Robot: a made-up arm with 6 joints.
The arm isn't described. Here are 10 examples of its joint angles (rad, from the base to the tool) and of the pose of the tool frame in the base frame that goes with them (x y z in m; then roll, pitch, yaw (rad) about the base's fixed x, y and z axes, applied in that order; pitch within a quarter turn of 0, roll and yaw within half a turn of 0).
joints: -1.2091 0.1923 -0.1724 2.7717 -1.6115 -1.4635
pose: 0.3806 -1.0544 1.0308 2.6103 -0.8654 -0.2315
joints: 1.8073 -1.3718 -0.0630 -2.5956 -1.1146 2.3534
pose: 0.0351 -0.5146 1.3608 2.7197 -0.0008 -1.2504
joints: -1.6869 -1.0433 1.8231 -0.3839 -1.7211 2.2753
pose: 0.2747 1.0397 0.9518 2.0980 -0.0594 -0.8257
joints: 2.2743 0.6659 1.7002 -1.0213 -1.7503 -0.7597
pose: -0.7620 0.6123 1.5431 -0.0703 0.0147 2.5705
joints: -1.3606 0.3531 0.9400 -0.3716 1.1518 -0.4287
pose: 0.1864 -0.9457 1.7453 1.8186 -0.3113 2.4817
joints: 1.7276 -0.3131 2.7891 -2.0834 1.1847 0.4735
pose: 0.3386 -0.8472 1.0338 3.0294 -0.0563 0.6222
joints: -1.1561 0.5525 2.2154 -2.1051 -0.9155 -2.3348
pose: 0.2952 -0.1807 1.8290 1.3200 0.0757 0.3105
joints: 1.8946 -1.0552 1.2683 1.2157 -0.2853 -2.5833
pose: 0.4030 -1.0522 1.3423 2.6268 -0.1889 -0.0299
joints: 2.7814 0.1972 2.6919 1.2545 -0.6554 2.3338
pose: 0.4819 -0.0816 1.5729 -3.0649 -0.7960 1.7975
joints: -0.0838 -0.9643 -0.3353 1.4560 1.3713 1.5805
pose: 0.2935 0.2492 1.2923 1.2950 0.5497 0.8035
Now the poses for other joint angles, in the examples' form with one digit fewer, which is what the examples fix.
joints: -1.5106 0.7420 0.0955 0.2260 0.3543 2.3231
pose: 0.190 -1.524 0.424 -3.052 0.929 -0.516
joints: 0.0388 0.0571 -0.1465 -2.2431 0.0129 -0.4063
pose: 1.230 0.051 0.928 1.075 0.959 -0.713
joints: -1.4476 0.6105 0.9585 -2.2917 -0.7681 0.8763
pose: 0.312 -1.349 1.446 0.922 -0.818 -2.046
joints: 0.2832 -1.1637 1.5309 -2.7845 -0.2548 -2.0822
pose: -1.308 -0.339 0.904 0.728 0.020 2.411
